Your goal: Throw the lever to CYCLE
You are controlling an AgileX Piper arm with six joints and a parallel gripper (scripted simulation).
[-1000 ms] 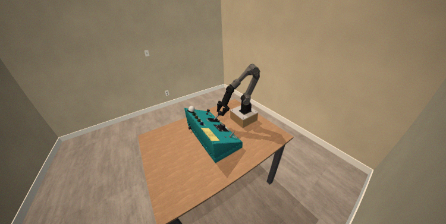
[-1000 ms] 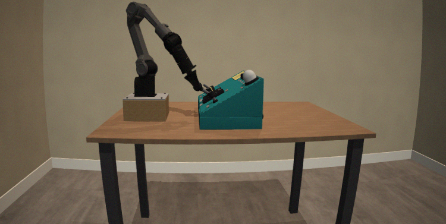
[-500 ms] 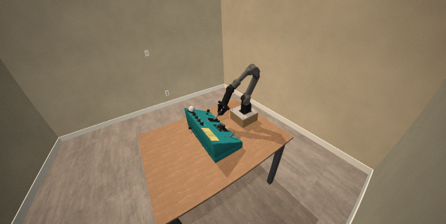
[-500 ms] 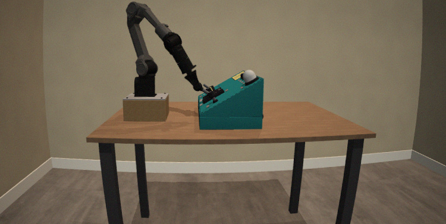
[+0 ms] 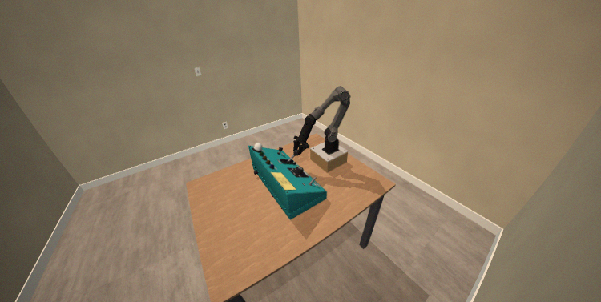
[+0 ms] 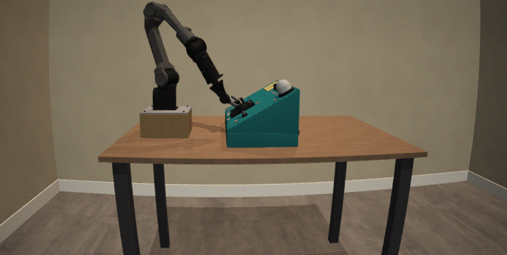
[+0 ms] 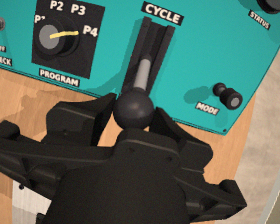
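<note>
Now: the teal console 90 mm ahead of my hand, 60 mm to the left of it and 50 mm below it. Round my hand: rotary selector (110 mm to the left, 60 mm ahead, 30 mm below); then toggle (240 mm to the left, 50 mm ahead, 30 mm below).
</note>
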